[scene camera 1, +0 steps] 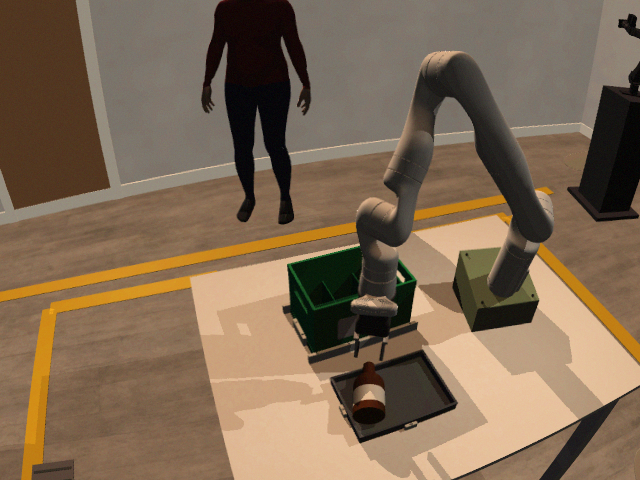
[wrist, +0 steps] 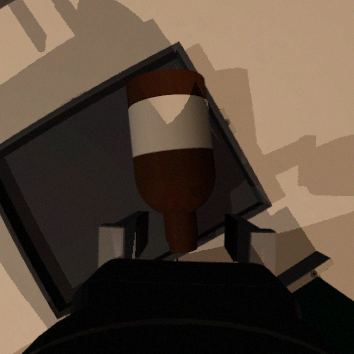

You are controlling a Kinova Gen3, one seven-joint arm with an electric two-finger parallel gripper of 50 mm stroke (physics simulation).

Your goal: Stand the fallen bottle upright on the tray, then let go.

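Places are measured from the arm's base along level axes (x left, y back, z up), in millimetres.
Pixels of known places: gripper, fingertip midpoint: [scene camera 1: 368,355] [wrist: 185,228]; arm's base, link origin: [scene camera 1: 502,283].
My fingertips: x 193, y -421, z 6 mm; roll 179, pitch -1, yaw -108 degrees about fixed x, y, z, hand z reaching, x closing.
For each thing: its top centre in the pictures, then the offset to it from my fingertips.
- brown bottle, top centre: [wrist: 172,163] [scene camera 1: 370,380] dz -34, dx +46, dy -3 mm
- dark tray, top centre: [wrist: 113,181] [scene camera 1: 394,391] dz -88, dx +49, dy +59 mm
- green crate, top centre: [scene camera 1: 351,272] dz +62, dx -227, dy -5 mm
A brown bottle [scene camera 1: 369,395] [wrist: 172,125] with a white label lies on its side in the dark tray [scene camera 1: 433,412] [wrist: 65,230]. In the scene view it lies at the tray's left part, its base toward the camera and its neck toward the green crate, near the tray's back rim. My gripper [scene camera 1: 369,350] [wrist: 185,228] is open and empty. It hangs above the tray's back edge, over the neck end of the bottle. In the wrist view the neck shows between the two fingers, with space on both sides.
A green crate [scene camera 1: 330,315] [wrist: 330,310] with compartments stands behind the tray, inside grey rails [scene camera 1: 408,327] [wrist: 305,272]. The arm's base stands on a green block [scene camera 1: 501,315] at the table's right. A person [scene camera 1: 257,56] stands beyond the table.
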